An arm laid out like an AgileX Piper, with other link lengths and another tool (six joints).
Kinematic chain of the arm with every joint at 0, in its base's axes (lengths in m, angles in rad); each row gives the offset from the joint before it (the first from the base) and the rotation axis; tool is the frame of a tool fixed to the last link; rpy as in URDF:
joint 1: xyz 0 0 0.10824 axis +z
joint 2: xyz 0 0 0 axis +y
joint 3: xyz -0.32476 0 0.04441 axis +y
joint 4: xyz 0.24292 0 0.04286 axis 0.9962 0 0.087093
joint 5: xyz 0 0 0 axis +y
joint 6: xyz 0.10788 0 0.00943 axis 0.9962 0 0.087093
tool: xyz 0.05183 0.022 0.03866 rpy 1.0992 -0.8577 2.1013
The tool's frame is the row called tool.
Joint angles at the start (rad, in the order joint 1, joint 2, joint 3, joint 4, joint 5, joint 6): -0.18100, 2.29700, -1.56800, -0.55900, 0.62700, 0.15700
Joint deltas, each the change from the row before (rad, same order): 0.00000, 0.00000, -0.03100, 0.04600, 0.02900, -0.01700; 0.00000, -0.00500, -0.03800, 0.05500, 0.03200, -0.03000; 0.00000, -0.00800, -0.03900, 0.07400, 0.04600, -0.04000; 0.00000, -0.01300, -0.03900, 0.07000, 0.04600, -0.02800
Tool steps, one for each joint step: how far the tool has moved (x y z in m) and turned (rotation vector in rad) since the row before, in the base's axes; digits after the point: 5 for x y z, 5 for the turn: 0.00373, 0.00059, 0.00617, 0.02215, -0.00494, -0.02389; 0.00498, 0.00167, 0.01055, 0.02556, -0.01076, -0.01619; 0.00302, 0.00376, 0.01130, 0.04033, -0.00163, -0.01831; 0.00315, 0.00421, 0.01466, 0.04366, -0.01021, -0.02150
